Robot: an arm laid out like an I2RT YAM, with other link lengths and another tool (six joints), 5 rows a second.
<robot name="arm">
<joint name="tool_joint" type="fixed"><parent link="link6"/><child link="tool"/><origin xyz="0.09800 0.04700 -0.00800" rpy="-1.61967 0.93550 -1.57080"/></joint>
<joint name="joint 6" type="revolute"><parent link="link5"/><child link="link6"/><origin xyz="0.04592 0.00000 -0.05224" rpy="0.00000 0.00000 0.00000"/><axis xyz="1 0 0"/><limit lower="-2.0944" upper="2.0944"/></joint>
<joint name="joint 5" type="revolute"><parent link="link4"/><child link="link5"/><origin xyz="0.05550 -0.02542 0.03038" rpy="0.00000 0.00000 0.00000"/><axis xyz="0 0 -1"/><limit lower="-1.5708" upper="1.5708"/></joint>
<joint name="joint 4" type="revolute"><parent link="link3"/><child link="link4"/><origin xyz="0.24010 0.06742 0.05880" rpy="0.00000 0.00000 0.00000"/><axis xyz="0 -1 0"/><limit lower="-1.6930" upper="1.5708"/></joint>
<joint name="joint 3" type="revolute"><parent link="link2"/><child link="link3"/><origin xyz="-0.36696 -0.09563 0.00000" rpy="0.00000 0.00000 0.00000"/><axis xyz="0 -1 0"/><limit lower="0.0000" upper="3.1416"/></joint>
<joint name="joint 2" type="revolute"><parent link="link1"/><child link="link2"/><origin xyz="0.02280 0.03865 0.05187" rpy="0.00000 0.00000 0.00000"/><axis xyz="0 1 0"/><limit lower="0.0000" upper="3.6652"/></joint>
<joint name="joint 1" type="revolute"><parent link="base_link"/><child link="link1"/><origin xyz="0.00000 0.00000 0.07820" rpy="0.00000 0.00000 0.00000"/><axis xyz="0 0 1"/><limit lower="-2.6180" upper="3.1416"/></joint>
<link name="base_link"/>
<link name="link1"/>
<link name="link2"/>
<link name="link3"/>
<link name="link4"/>
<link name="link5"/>
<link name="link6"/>
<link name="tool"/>
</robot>
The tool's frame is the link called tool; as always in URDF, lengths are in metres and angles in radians.
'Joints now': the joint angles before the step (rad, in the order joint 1, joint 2, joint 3, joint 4, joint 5, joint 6). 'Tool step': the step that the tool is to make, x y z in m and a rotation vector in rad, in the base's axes. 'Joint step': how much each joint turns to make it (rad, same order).
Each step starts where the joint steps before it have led.
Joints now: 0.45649, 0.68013, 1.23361, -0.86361, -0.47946, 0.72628
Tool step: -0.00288, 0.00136, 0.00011, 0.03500, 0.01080, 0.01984
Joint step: -0.00097, -0.01164, -0.02262, 0.03203, -0.03057, 0.03230
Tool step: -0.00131, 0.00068, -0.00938, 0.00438, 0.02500, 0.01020
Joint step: 0.00002, -0.01383, -0.03673, 0.00881, -0.01410, 0.01301
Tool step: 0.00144, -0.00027, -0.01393, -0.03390, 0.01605, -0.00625
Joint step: 0.00007, -0.00736, -0.03092, -0.01725, 0.01342, -0.02319
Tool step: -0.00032, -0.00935, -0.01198, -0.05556, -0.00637, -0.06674
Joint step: -0.00004, -0.02544, -0.00131, -0.05600, 0.08099, -0.02896
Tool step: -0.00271, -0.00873, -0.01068, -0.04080, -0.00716, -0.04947
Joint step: 0.00001, -0.02888, -0.00671, -0.04141, 0.06081, -0.01982
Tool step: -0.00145, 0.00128, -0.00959, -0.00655, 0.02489, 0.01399
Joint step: -0.00004, -0.00714, -0.02859, -0.00414, -0.01489, -0.00098
